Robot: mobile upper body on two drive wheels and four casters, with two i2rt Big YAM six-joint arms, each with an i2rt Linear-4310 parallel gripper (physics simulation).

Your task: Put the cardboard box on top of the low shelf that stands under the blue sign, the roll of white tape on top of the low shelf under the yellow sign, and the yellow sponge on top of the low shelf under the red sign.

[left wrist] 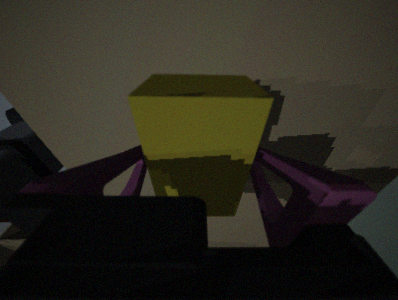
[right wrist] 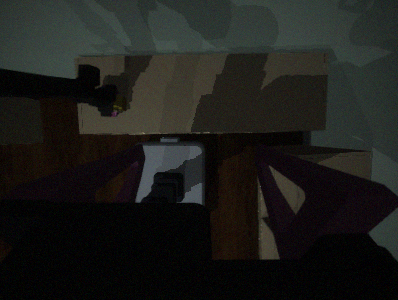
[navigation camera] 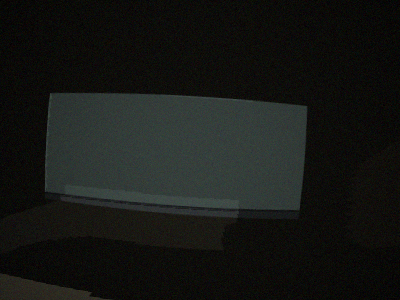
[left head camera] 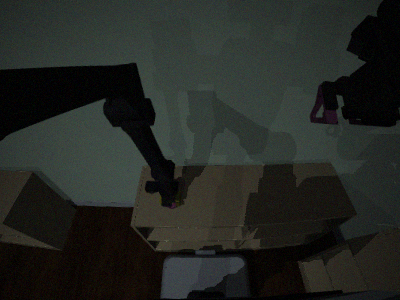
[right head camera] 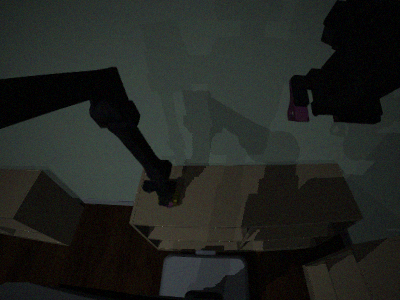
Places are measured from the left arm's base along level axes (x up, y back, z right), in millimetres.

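Pixels of known places: left gripper, fingertip midpoint: [left wrist: 198, 149] [right wrist: 117, 104] [left head camera: 172, 200] [right head camera: 171, 199]; right gripper, fingertip midpoint: [right wrist: 199, 150] [left head camera: 330, 120] [right head camera: 311, 117].
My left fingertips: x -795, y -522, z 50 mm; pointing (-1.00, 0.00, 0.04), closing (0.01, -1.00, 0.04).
Behind a point stands the place of what it marks.
The yellow sponge [left wrist: 200, 125] @[x -755, y -525, z 3 mm] [right wrist: 117, 107] @[x -755, y -498, z 68 mm] appears to stand upright on top of the low wooden shelf [left head camera: 300, 182] @[x -800, y -623, z 777 mm] [right head camera: 305, 182] @[x -800, y -631, z 794 mm] [left wrist: 75, 60] @[x -800, y -447, z -23 mm] [right wrist: 175, 100] @[x -800, y -539, z 329 mm], near its left end in the head views. My left gripper [left head camera: 171, 204] @[x -795, y -522, z 50 mm] [right head camera: 170, 204] @[x -795, y -522, z 50 mm] [left wrist: 198, 149] @[x -795, y -522, z 50 mm] [right wrist: 117, 104] @[x -795, y -522, z 50 mm] is open, with its magenta fingers on both sides of the sponge. Whether a finger still touches it is hard to tell. My right gripper [left head camera: 341, 122] @[x -127, y -356, z 448 mm] [right head camera: 321, 121] @[x -127, y -356, z 448 mm] [right wrist: 199, 150] @[x -127, y -356, z 448 mm] is open and empty, held high at the right. The cardboard box, the tape and the coloured signs do not show.
A second wooden unit [left head camera: 40, 215] @[x -1039, y -461, z -940 mm] [right head camera: 47, 215] @[x -1040, y -435, z -939 mm] stands at the left, and more wooden furniture [left head camera: 370, 260] @[x -800, y -160, z 1020 mm] [right head camera: 375, 270] @[x -800, y -150, z 1014 mm] at the lower right. The robot's pale base [left head camera: 185, 275] @[x -1150, y -193, z 105 mm] [right head camera: 182, 275] @[x -1150, y -188, z 94 mm] is close in front of the shelf. A pale wall [navigation camera: 175, 150] @[x -1199, y -777, z 163 mm] shows in the navigation view.
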